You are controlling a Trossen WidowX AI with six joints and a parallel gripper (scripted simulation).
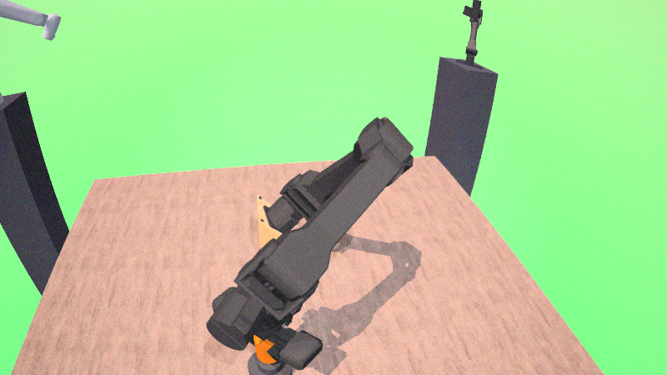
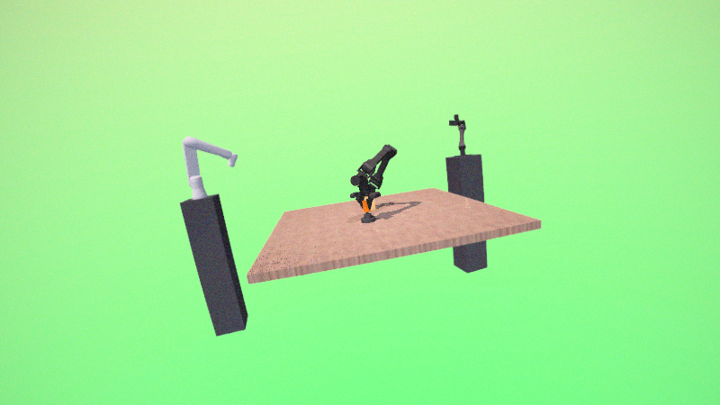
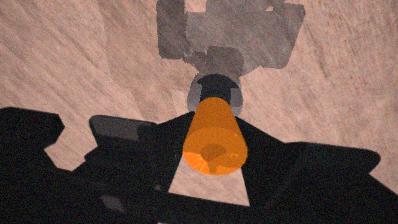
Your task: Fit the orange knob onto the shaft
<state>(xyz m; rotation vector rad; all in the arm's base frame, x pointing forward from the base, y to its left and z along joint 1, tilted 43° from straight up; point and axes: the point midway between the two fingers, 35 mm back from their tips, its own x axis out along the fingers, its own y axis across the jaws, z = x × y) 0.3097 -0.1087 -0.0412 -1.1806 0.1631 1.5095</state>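
The orange knob lies 2 cm above my gripper tip. Also, from my gripper tip: dark round pedestal 4 cm below.
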